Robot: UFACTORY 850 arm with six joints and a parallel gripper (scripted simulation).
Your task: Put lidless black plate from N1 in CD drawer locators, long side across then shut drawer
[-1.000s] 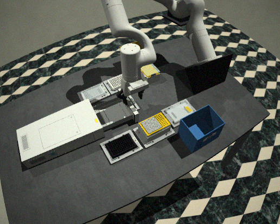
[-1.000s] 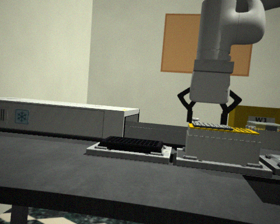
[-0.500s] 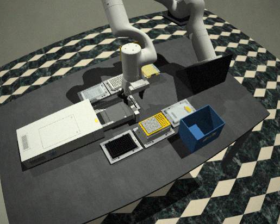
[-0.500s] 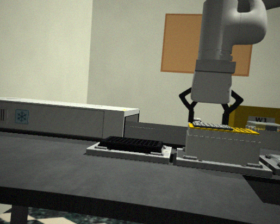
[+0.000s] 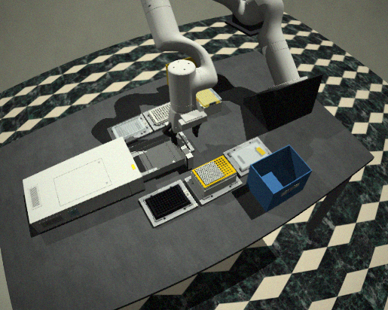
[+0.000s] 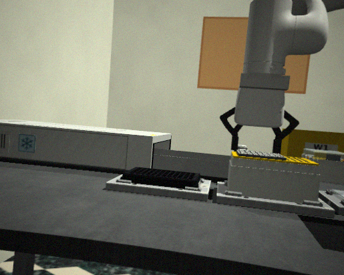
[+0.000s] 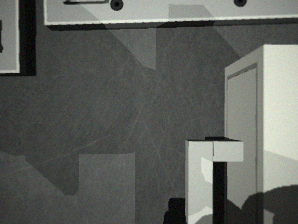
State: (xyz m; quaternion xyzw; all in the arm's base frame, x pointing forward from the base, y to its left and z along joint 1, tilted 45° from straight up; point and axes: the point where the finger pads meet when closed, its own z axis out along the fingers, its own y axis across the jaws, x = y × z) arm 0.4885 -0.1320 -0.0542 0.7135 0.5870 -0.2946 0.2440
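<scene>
The black plate lies 19 cm ahead of my hand, 16 cm to the left of it and 5 cm below it. The rest, counted from my hand: white cooler CD (28 cm ahead, 4 cm to the right, 3 cm below); then blue bin (34 cm to the left, 15 cm behind, 3 cm below); then yellow-topped tip box (18 cm to the left, 1 cm below).
</scene>
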